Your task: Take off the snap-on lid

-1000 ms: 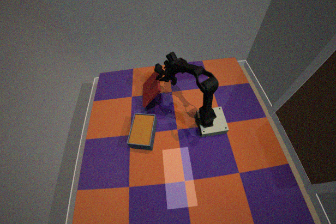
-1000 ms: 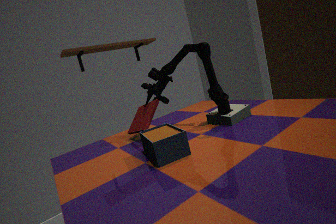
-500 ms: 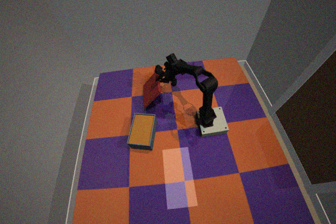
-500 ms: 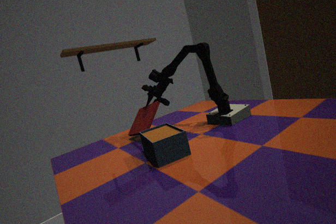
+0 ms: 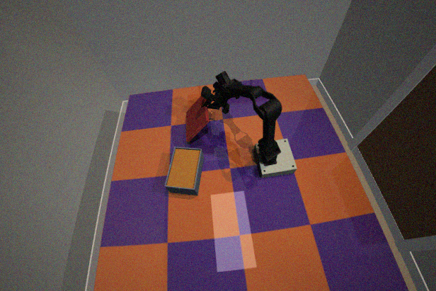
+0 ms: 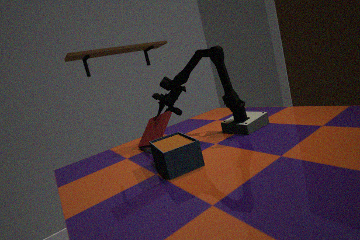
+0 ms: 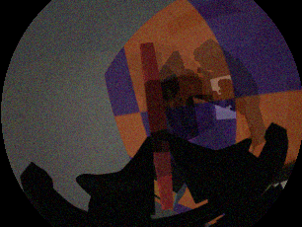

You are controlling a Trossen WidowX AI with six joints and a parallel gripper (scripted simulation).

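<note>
Now: gripper tip 60 mm short of the red lid, 10 mm to the right of it and 50 mm above it. From my gripper tip the other things lie so: storage box: 140 mm ahead, 310 mm to the left, 100 mm below.
</note>
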